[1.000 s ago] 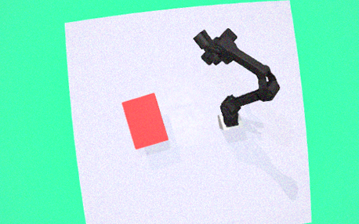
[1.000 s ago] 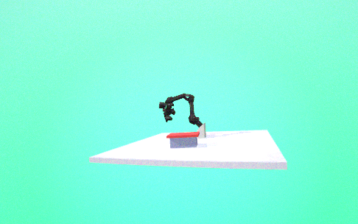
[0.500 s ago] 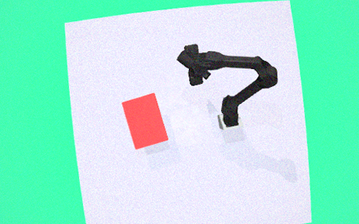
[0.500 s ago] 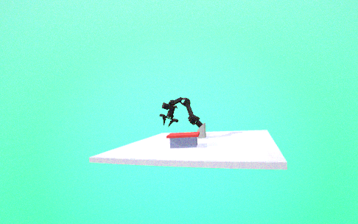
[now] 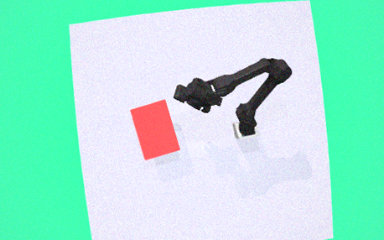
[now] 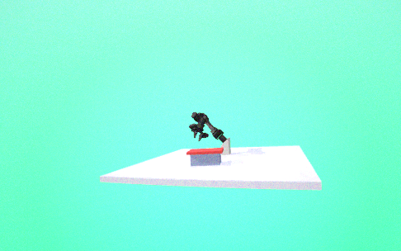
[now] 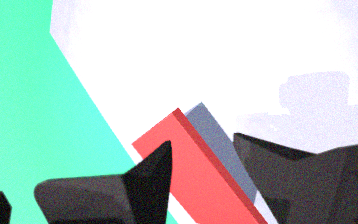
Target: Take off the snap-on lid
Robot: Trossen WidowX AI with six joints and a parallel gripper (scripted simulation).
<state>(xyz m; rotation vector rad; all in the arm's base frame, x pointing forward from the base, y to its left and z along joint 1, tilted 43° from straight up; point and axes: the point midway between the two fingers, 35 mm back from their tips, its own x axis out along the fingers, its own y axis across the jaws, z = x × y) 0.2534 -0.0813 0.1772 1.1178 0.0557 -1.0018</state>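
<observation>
The lid lies 150 mm ahead of my gripper tip, 110 mm to the left of it and 70 mm below it. The rest, counted from my gripper tip: storage box 150 mm ahead, 120 mm below, 110 mm to the left.
</observation>
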